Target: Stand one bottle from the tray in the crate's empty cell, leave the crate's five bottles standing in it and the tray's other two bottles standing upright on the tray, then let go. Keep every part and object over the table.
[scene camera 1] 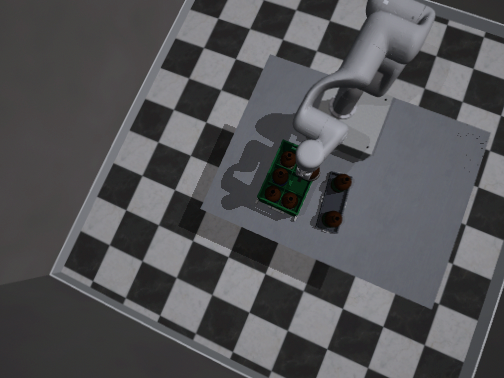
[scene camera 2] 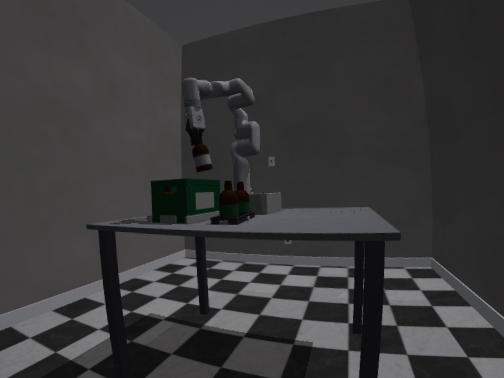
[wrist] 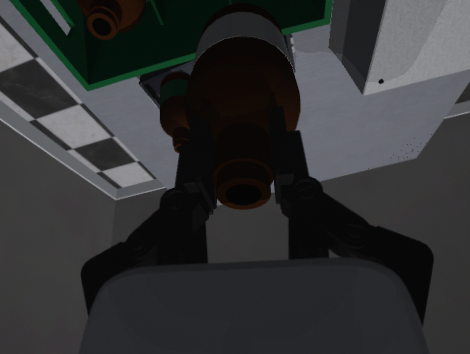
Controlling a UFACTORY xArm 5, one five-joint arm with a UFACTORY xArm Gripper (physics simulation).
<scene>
I see my gripper [wrist: 240, 130] and a bottle [wrist: 242, 68].
</scene>
